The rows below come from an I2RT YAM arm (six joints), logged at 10 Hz.
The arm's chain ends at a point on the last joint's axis. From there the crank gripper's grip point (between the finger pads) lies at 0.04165 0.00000 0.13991 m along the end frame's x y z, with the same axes.
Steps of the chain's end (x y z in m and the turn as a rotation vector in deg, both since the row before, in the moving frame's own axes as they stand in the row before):
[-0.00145 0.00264 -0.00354 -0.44 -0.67 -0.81]
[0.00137 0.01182 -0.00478 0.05 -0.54 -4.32]
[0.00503 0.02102 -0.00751 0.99 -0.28 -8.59]
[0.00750 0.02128 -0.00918 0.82 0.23 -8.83]
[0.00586 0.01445 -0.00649 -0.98 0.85 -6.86]
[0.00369 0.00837 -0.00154 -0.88 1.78 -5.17]
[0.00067 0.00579 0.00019 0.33 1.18 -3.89]
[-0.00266 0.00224 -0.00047 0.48 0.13 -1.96]
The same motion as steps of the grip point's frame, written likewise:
[-0.00309 0.00314 -0.00306 -0.44 -0.67 -0.81]
[-0.00007 0.00861 -0.00440 0.05 -0.54 -4.32]
[0.00370 0.01244 -0.00738 0.99 -0.28 -8.59]
[0.00741 0.01285 -0.00941 0.82 0.23 -8.83]
[0.00777 0.01173 -0.00710 -0.98 0.85 -6.86]
[0.00794 0.00656 -0.00289 -0.88 1.78 -5.17]
[0.00342 0.00206 -0.00071 0.33 1.18 -3.89]
[-0.00239 -0.00036 -0.00058 0.48 0.13 -1.96]

